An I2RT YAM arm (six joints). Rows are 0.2 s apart.
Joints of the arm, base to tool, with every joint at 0 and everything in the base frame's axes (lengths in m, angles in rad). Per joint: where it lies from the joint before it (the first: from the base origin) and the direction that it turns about. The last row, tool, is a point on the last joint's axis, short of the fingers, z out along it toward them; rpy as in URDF.
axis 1: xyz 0 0 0.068 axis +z
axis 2: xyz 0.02 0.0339 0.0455 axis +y
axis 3: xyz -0.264 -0.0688 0 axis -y
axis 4: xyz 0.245 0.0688 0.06 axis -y
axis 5: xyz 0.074 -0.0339 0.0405 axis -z
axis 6: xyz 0.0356 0 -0.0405 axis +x
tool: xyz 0 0 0 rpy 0 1.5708 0
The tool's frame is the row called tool.
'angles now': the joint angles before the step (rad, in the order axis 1, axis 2, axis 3, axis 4, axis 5, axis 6). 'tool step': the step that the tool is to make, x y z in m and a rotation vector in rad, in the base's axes. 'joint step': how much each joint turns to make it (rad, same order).
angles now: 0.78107 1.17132 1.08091 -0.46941 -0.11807 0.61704
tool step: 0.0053 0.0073 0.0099 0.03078 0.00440 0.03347
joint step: -0.00005 0.03556 0.05371 0.00092 -0.04163 0.00378
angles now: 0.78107 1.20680 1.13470 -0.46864 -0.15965 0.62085
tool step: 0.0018 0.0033 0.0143 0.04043 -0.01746 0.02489
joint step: 0.00014 0.01312 0.04982 0.00450 -0.02964 0.00197
